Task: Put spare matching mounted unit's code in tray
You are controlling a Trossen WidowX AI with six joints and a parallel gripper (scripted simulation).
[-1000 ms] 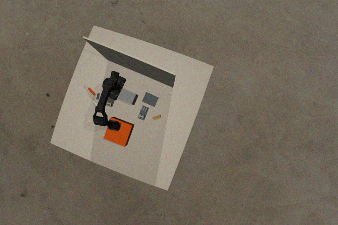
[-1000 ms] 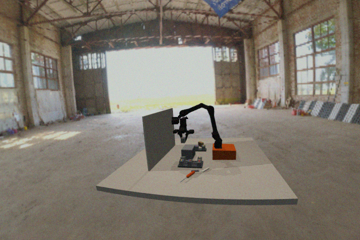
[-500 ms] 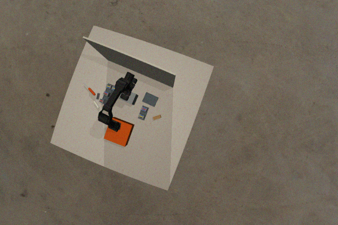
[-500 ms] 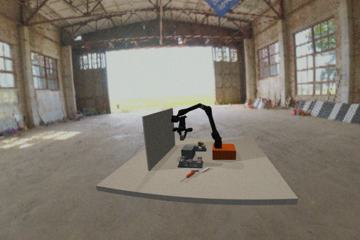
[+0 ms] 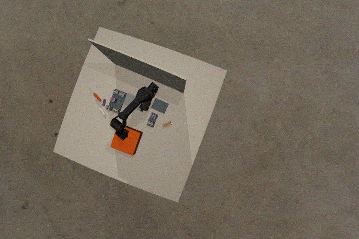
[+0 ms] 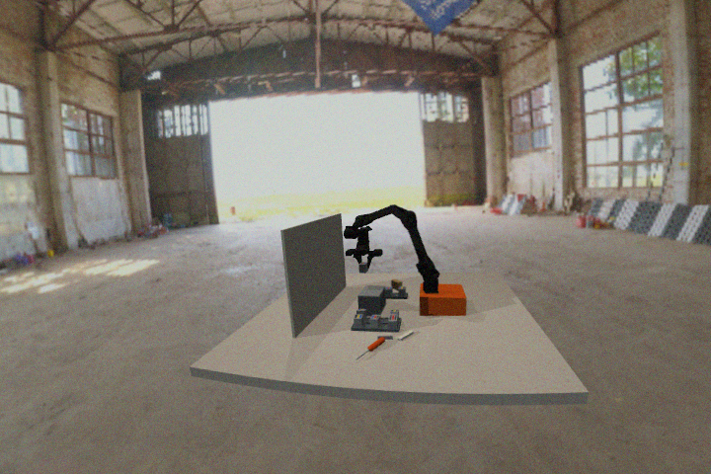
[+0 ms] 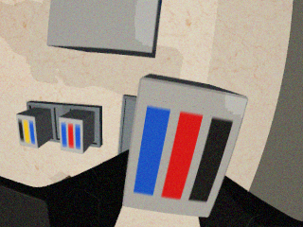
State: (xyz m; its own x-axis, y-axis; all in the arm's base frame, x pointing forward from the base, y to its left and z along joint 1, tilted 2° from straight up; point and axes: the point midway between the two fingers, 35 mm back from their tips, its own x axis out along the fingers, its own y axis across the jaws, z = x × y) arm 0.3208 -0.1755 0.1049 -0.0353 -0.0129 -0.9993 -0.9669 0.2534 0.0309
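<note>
Right now the tray is 170 mm below my gripper tip, 60 mm to the right of it and 20 mm behind it. Round my gripper tip: grey upright panel 210 mm ahead, 100 mm to the left, 50 mm above; brown block 170 mm behind, 160 mm to the right, 150 mm below; grey mounted unit 160 mm to the left, 120 mm below, 40 mm behind.
</note>
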